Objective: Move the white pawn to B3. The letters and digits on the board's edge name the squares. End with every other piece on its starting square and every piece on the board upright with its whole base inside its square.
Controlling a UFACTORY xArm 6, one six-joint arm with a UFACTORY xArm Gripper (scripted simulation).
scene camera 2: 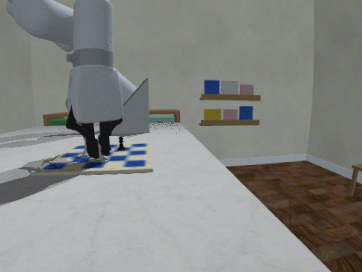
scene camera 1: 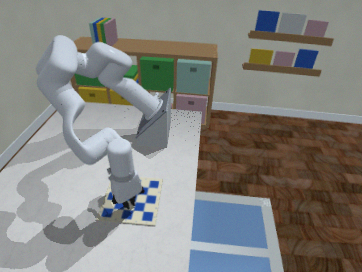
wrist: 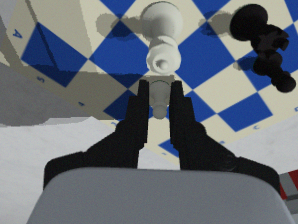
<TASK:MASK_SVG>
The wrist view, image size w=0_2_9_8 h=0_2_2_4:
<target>my gripper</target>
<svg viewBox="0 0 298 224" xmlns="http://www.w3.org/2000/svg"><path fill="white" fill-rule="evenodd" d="M26 223L295 224L281 198L280 178L276 170L241 156L236 157L234 153L208 136L205 126L195 120L191 97L184 97L182 81L174 80L171 83L169 101L170 144L173 144L173 148L179 152L180 170L137 169L139 151L144 147L144 143L147 143L149 120L149 82L147 80L139 80L137 96L129 96L125 119L117 123L113 133L89 147L85 152L79 151L57 157L45 165L43 192Z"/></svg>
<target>chessboard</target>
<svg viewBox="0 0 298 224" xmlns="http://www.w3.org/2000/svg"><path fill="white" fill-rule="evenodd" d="M149 95L144 147L179 165L179 152L170 144L170 96L165 99L167 115L159 120L153 116L154 99ZM0 48L1 63L114 130L125 119L129 96L137 96L139 80L147 80L149 86L161 80L170 87L174 80L182 81L184 97L192 99L196 121L223 146L298 114L298 0L17 0ZM243 6L261 5L268 13L267 24L289 34L285 51L276 51L283 58L282 70L296 81L292 92L280 93L271 84L271 78L257 75L253 63L258 55L250 41L238 41L231 35L231 19ZM160 1L174 4L183 19L181 34L175 40L181 63L169 76L156 76L147 67L150 42L142 31L145 11Z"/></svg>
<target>black piece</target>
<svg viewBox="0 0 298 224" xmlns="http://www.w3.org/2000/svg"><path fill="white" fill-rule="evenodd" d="M240 8L230 22L230 33L236 40L242 42L250 40L251 47L262 59L265 59L265 57L273 59L279 56L276 52L279 48L285 51L289 44L289 40L286 39L289 35L281 28L267 24L268 13L264 7L259 4L248 4Z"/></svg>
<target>black piece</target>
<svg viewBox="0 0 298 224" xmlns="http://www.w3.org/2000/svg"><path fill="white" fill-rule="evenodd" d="M258 56L253 63L253 70L257 75L267 75L270 77L271 84L281 93L289 93L295 89L296 81L288 71L282 70L283 58L277 51L279 56L273 59L267 59L267 57L262 59Z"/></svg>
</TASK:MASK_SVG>
